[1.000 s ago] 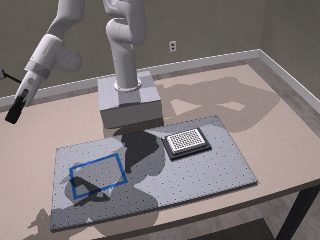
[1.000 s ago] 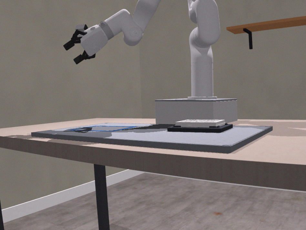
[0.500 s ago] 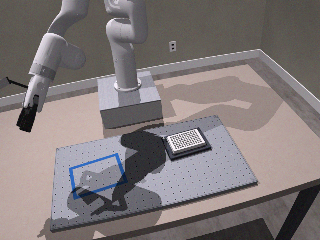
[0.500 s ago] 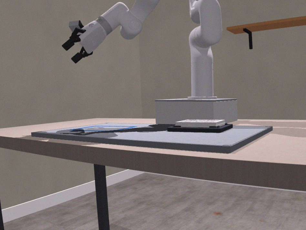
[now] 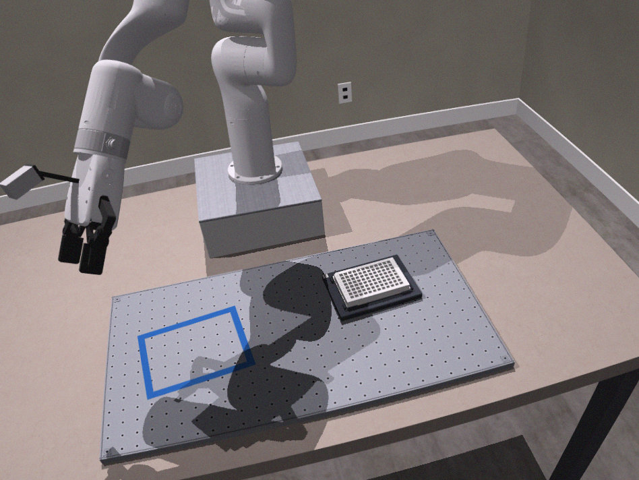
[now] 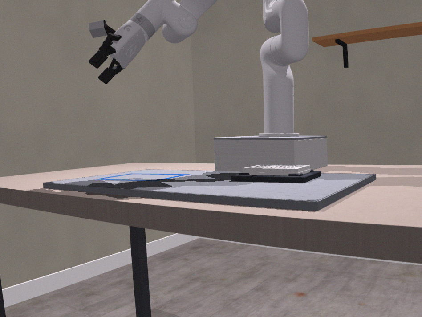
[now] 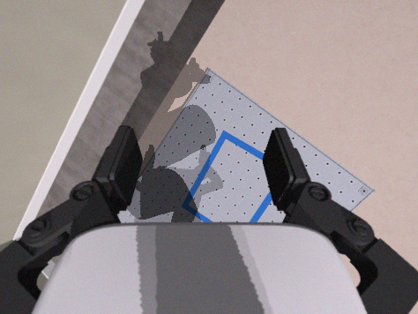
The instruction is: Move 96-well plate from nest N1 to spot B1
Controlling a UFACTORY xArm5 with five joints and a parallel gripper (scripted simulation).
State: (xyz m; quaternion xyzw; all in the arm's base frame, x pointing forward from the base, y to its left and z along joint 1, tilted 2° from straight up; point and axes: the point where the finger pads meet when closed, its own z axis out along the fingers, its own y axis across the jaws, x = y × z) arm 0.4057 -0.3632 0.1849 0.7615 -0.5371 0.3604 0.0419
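Right now the white 96-well plate is 2 cm behind my hand, 46 cm to the left of it and 26 cm below it. Also, from my hand: black plate nest N1: 2 cm behind, 46 cm to the left, 28 cm below.
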